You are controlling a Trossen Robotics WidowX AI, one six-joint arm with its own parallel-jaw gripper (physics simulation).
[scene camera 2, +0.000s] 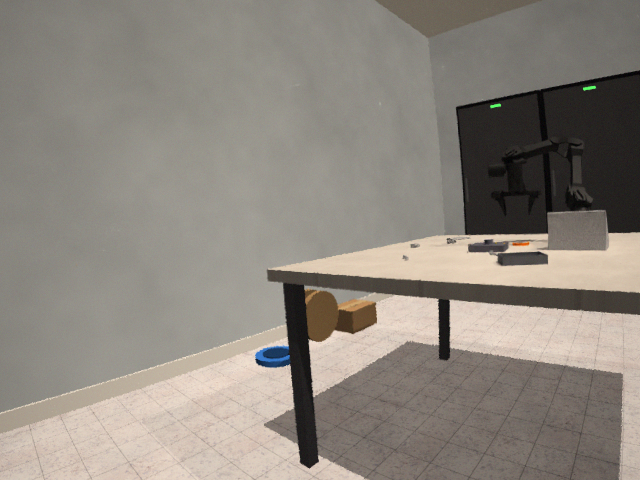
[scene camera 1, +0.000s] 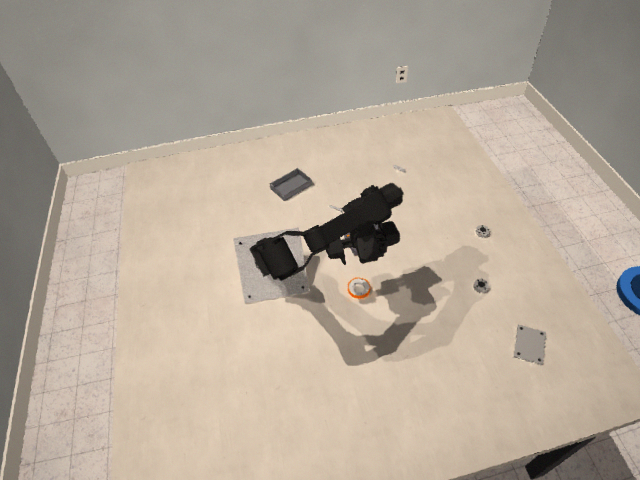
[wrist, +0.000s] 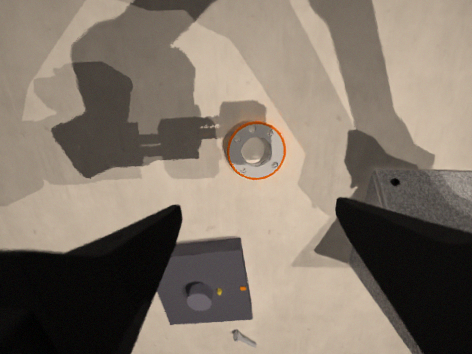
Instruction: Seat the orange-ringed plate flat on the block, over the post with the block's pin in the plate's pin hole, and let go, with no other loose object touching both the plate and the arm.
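Pixels of known places: gripper, fingertip midpoint: (scene camera 2: 517, 215) (wrist: 257, 208); arm's base, origin of the base link: (scene camera 2: 580, 223).
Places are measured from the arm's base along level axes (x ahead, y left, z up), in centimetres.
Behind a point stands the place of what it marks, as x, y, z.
Observation:
The orange-ringed plate (scene camera 1: 351, 287) @[22.5, -8.6, -7.5] (scene camera 2: 520, 243) @[23.6, -5.7, -7.7] (wrist: 276, 147) @[22.5, -9.5, -7.6] lies on the table, apart from the block. The dark square block (scene camera 2: 488, 247) @[27.2, 16.5, -6.8] (wrist: 225, 265) @[26.8, 5.8, -6.2] has a round post (wrist: 200, 300) @[29.5, 10.3, -4.6], a yellow pin (wrist: 219, 291) @[27.2, 9.8, -5.8] and an orange mark near its edge. The arm hides most of the block in scene camera 1, and the left finger covers its left side in the wrist view. My gripper (scene camera 2: 517, 213) @[25.1, -7.4, 3.1] (wrist: 257, 208) @[25.1, -7.4, 3.1] is open and empty, high above the table. In the wrist view the plate shows beyond the fingertips and the block shows between the fingers.
The arm's speckled base block (scene camera 1: 245, 268) @[-6.4, -2.3, -1.6] (scene camera 2: 577, 229) @[0.0, 5.2, -1.7] (wrist: 425, 195) @[5.8, -6.2, -6.0] stands beside the plate. A grey tray (scene camera 1: 283, 194) @[5.5, 32.7, -8.5] (scene camera 2: 522, 259) @[6.9, 39.8, -7.1], a screw (scene camera 1: 336, 208) @[22.3, 22.8, -7.9] (wrist: 244, 338) @[22.5, 22.6, -8.0], another small part (scene camera 1: 399, 168) @[46.6, 38.6, -7.6], two round flanges and a flat rectangular plate (scene camera 1: 529, 344) @[65.3, -32.5, -7.9] lie on the table.

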